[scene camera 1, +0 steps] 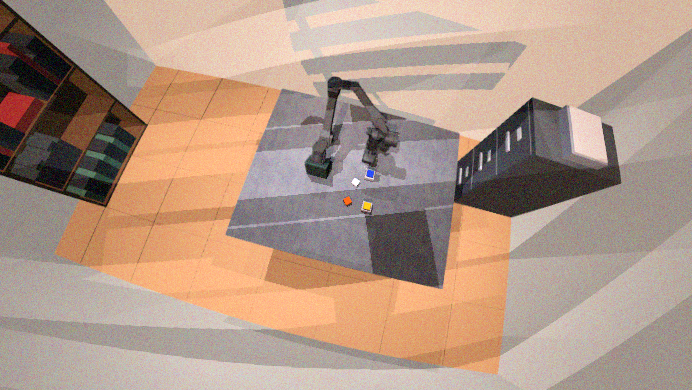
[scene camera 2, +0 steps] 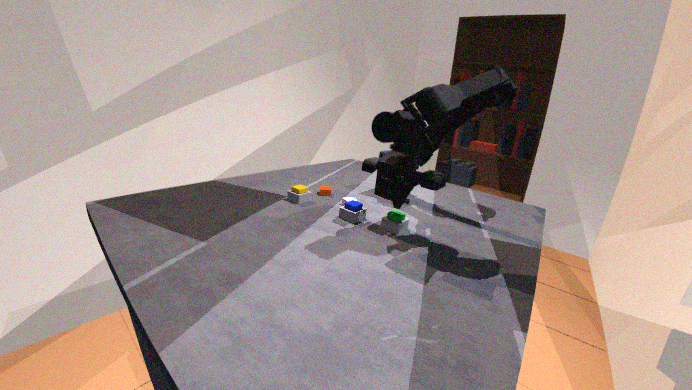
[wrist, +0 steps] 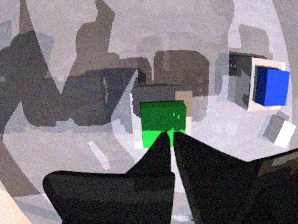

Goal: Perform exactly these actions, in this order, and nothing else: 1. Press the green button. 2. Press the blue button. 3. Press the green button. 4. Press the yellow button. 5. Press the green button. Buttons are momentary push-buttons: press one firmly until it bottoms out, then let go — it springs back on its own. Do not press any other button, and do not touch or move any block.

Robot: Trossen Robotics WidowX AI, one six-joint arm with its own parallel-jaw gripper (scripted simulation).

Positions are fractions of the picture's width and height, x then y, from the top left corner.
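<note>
Scene camera 2: my gripper (scene camera 2: 0.57,0.53), shut, holding nothing. Wrist view: gripper (wrist: 0.57,0.62), blue button (wrist: 0.91,0.36), green button (wrist: 0.52,0.52).
</note>
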